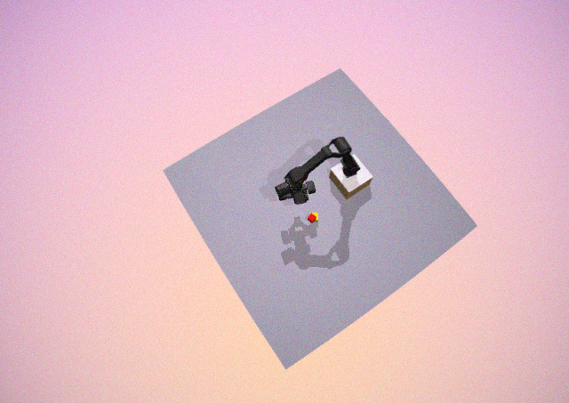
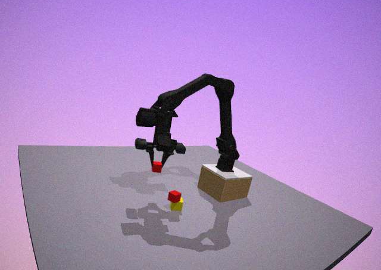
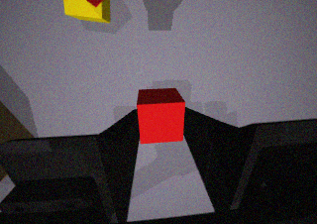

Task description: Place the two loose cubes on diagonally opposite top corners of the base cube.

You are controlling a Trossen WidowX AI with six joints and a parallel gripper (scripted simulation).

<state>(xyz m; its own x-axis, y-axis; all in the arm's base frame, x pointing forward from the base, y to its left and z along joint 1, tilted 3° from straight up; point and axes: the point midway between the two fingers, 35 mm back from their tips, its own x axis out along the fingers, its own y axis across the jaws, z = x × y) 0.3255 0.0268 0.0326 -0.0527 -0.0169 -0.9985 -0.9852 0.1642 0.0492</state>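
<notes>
Now: gripper tip 6 cm past the yellow base cube, 11 cm to the right of it and 10 cm above it.
</notes>
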